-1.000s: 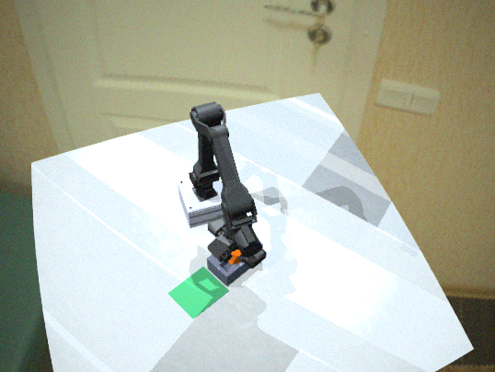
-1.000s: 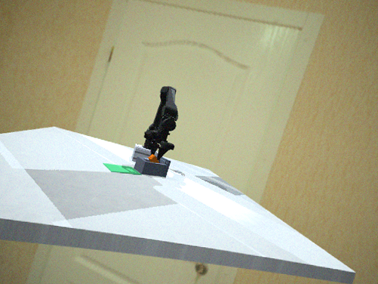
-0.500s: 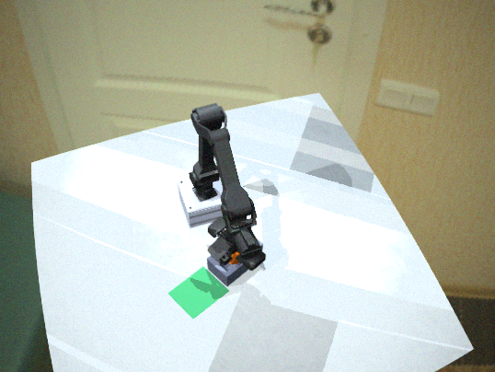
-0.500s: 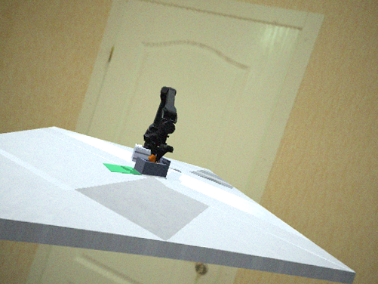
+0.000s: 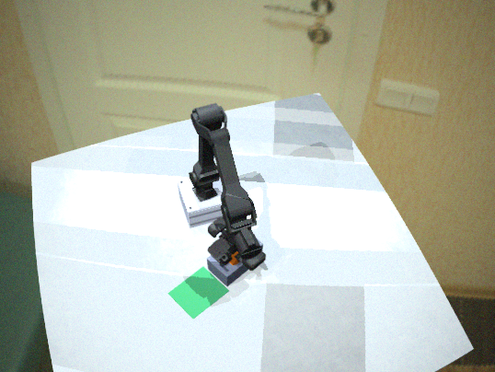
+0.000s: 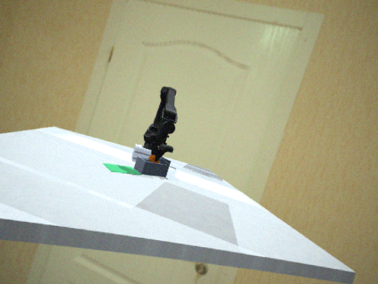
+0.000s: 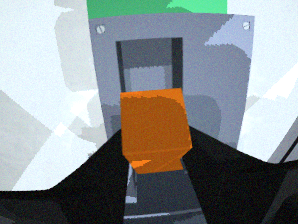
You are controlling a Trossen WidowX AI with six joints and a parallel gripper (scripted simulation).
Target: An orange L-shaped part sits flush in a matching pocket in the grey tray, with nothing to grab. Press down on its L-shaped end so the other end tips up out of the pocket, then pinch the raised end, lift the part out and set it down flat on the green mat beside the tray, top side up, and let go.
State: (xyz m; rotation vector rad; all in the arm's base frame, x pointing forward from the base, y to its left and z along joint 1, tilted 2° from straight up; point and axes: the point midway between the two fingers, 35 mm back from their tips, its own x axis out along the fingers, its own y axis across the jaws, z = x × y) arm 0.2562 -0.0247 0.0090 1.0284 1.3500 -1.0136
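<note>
The green mat is 20 mm ahead of my gripper tip, 140 mm to the right of it and 80 mm below it. Also, from my gripper tip: orange L-shaped part: 20 mm behind, 30 mm to the left, 30 mm below.
</note>
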